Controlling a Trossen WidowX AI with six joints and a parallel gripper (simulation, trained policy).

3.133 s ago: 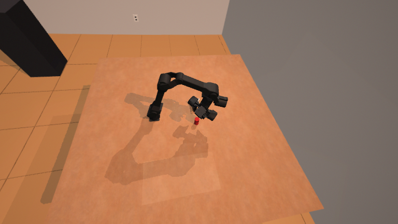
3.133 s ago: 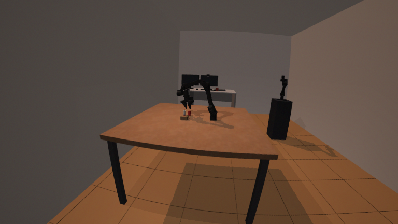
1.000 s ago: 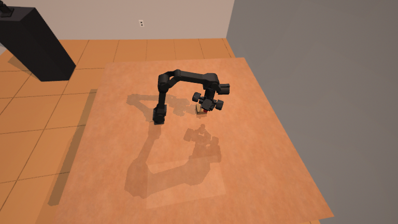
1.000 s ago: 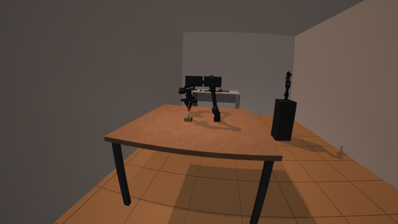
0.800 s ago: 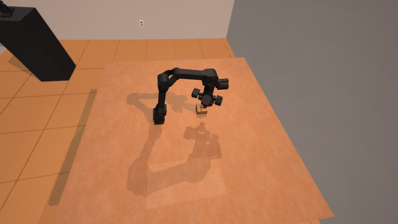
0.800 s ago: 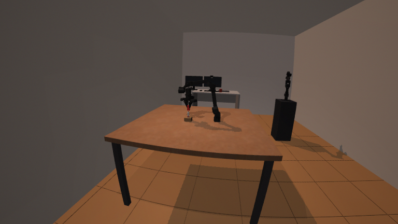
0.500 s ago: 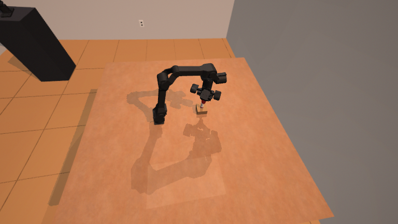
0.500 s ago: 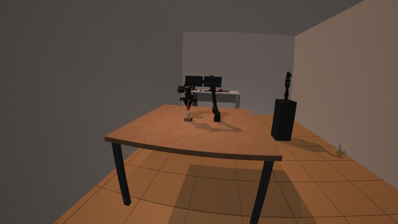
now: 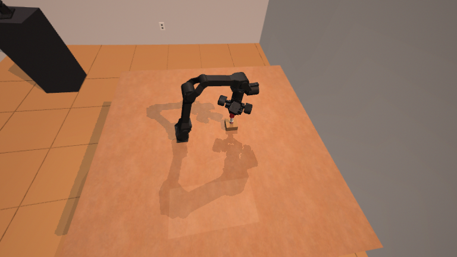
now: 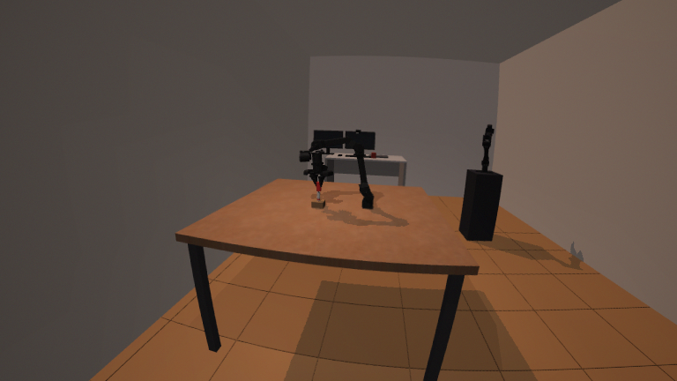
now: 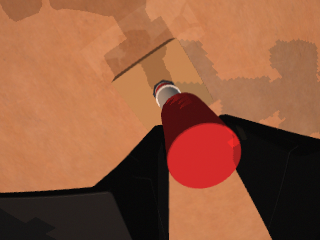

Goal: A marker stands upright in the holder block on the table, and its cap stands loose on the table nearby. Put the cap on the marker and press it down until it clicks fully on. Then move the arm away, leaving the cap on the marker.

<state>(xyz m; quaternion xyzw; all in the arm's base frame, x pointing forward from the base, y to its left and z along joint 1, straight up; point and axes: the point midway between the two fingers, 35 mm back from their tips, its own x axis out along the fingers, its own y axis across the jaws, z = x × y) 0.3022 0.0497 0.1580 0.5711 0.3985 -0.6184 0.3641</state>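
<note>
My gripper tip is 11 cm above the tan holder block. From my gripper tip the other things lie so: red cap: right at my gripper tip.
</note>
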